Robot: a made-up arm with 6 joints.
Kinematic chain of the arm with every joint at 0, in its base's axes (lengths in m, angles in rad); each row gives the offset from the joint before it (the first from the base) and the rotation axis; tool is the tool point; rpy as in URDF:
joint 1: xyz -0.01 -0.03 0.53 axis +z
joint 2: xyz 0 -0.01 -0.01 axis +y
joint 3: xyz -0.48 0 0.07 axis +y
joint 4: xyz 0.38 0.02 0.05 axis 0.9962 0 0.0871
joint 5: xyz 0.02 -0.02 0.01 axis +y
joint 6: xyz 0.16 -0.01 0 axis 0.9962 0 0.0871
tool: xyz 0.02 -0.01 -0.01 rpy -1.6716 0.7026 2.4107
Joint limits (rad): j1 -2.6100..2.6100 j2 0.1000..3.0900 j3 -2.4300..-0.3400 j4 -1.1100..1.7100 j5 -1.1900..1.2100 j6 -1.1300..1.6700
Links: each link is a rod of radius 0.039 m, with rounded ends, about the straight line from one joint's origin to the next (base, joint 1, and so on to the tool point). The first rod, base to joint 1, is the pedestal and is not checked.
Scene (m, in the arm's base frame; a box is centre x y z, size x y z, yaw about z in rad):
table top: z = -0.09
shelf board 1: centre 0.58 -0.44 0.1 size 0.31 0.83 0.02 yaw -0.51
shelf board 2: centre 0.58 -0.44 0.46 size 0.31 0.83 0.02 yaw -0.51
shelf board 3: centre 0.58 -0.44 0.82 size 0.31 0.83 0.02 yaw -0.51
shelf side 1: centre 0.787 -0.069 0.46 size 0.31 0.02 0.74 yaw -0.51
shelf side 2: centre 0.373 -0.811 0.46 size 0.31 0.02 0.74 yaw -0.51
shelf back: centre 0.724 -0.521 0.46 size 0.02 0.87 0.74 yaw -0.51
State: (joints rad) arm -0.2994 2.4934 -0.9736 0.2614 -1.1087 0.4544
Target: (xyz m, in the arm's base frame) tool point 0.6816 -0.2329 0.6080
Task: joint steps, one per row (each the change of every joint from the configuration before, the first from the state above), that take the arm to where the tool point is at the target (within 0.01 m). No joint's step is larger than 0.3 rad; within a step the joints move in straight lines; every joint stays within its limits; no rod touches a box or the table.
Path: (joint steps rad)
1: 0.0622 -0.0669 0.2552 0.0138 0.0244 0.0008
2: 0.0622 -0.0669 0.2552 0.0138 0.0243 0.0009
3: 0.0505 -0.2333 0.0115 -0.0065 -0.0433 -0.0003
4: 0.0505 -0.2333 0.0115 -0.0065 -0.0434 -0.0003
5: 0.0505 -0.2333 0.0115 -0.0064 -0.0433 -0.0004
6: -0.0586 0.1351 -0.2040 -0.0093 0.0000 -0.0003
7: -0.0586 0.1351 -0.2040 -0.0092 0.0000 -0.0003
8: -0.0586 0.1350 -0.2041 -0.0093 0.0000 -0.0003

